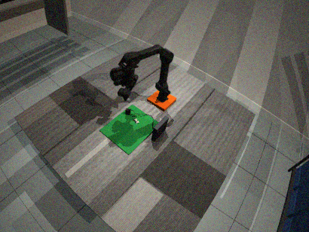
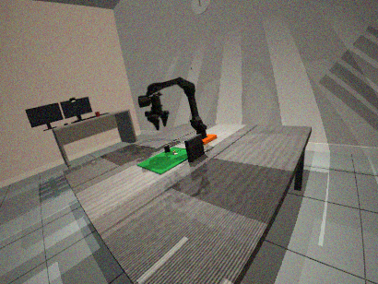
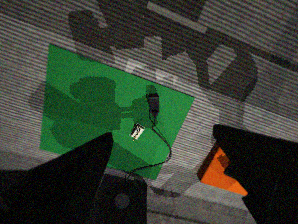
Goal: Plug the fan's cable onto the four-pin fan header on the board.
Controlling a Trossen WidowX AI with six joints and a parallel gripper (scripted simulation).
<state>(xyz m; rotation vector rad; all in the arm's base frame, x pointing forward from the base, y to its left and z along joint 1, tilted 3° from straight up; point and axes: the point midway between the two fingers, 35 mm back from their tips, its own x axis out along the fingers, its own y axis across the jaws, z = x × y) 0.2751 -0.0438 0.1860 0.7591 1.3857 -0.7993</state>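
Now: the dark plug 140 mm below my gripper tip and 10 mm to the left of it. Also, from my gripper tip: pale four-pin header: 160 mm below, 90 mm to the left; green board: 180 mm below, 100 mm to the left, 50 mm ahead; dark fan: 240 mm to the left, 100 mm below, 50 mm behind.
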